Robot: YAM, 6 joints.
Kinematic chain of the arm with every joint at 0, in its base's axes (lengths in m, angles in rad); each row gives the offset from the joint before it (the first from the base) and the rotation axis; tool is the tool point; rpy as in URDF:
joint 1: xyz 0 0 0.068 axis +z
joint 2: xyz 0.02 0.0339 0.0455 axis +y
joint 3: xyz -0.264 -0.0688 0 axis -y
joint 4: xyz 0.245 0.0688 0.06 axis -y
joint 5: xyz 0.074 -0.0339 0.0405 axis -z
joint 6: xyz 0.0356 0 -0.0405 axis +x
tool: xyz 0 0 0 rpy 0 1.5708 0
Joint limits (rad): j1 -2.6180..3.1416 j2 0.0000..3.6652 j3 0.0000..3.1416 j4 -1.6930..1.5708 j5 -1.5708..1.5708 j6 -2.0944..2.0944
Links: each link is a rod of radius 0.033 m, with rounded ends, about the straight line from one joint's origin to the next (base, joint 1, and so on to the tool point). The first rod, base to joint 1, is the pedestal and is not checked.
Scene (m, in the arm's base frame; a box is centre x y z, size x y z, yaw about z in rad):
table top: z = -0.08
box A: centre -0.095 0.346 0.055 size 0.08 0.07 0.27 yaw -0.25
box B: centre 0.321 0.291 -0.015 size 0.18 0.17 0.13 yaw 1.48
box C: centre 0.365 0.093 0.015 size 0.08 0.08 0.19 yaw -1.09
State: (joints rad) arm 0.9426 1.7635 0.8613 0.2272 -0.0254 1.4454
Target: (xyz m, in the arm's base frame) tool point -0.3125 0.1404 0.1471
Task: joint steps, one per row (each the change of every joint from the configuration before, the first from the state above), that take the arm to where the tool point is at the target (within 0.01 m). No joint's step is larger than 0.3 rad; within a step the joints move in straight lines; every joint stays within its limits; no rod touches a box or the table.
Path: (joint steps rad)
1: 0.2947 -0.0802 0.0576 0.0174 -0.0317 0.0000
2: 0.2948 -0.0802 0.0575 0.0173 -0.0317 0.0000
3: 0.2947 -0.0803 0.0576 0.0174 -0.0316 0.0000
4: 0.2905 0.0690 -0.0722 -0.0219 -0.0285 0.0000
5: 0.2904 0.0690 -0.0721 -0.0220 -0.0284 0.0000
6: 0.2904 0.0690 -0.0722 -0.0219 -0.0284 0.0000

